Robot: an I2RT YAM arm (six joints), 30 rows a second.
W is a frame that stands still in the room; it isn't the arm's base.
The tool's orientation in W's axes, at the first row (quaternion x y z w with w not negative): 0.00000, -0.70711, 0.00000, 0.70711
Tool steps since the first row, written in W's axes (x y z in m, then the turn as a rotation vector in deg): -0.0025, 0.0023, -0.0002, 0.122, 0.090, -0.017; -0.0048, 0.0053, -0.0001, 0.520, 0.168, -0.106; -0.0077, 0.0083, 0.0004, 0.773, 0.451, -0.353; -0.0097, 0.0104, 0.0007, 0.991, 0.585, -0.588; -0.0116, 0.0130, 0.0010, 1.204, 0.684, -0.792; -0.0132, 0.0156, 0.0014, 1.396, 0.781, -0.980; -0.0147, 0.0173, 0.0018, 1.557, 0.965, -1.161; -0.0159, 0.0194, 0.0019, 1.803, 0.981, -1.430; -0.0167, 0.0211, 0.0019, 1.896, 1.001, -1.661; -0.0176, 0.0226, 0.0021, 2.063, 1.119, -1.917
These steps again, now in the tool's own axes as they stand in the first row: -0.0002, 0.0023, 0.0025, -0.017, 0.090, -0.122; -0.0001, 0.0053, 0.0048, -0.106, 0.168, -0.520; 0.0004, 0.0083, 0.0077, -0.353, 0.451, -0.773; 0.0007, 0.0104, 0.0097, -0.588, 0.585, -0.991; 0.0010, 0.0130, 0.0116, -0.792, 0.684, -1.204; 0.0014, 0.0156, 0.0132, -0.980, 0.781, -1.396; 0.0018, 0.0173, 0.0147, -1.161, 0.965, -1.557; 0.0019, 0.0194, 0.0159, -1.430, 0.981, -1.803; 0.0019, 0.0211, 0.0167, -1.661, 1.001, -1.896; 0.0021, 0.0226, 0.0176, -1.917, 1.119, -2.063
